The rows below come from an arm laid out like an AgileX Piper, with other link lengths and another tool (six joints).
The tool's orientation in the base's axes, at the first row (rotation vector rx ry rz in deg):
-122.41 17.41 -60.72
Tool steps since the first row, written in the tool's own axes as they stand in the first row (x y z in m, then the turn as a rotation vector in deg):
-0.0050 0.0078 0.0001 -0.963 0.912 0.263
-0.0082 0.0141 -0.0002 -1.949 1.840 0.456
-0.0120 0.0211 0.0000 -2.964 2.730 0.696
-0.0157 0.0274 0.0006 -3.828 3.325 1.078
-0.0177 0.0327 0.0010 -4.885 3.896 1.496
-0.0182 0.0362 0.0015 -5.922 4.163 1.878
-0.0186 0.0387 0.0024 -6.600 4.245 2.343
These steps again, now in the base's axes. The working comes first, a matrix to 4 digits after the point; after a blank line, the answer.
The tool's axes in the first row as the columns of a matrix, in the base's axes (used below as rounded here):
0.6341 0.1009 0.7667
-0.4919 -0.7124 0.5006
0.5967 -0.6945 -0.4020

-0.0023 -0.0030 -0.0084 -0.317 -0.044 -1.314
-0.0039 -0.0061 -0.0146 -0.701 -0.124 -2.624
-0.0055 -0.0091 -0.0218 -1.070 -0.138 -3.944
-0.0067 -0.0115 -0.0286 -1.265 0.054 -5.027
-0.0072 -0.0141 -0.0337 -1.557 0.376 -6.222
-0.0067 -0.0161 -0.0366 -1.895 0.887 -7.180
-0.0060 -0.0172 -0.0389 -1.960 1.395 -7.828

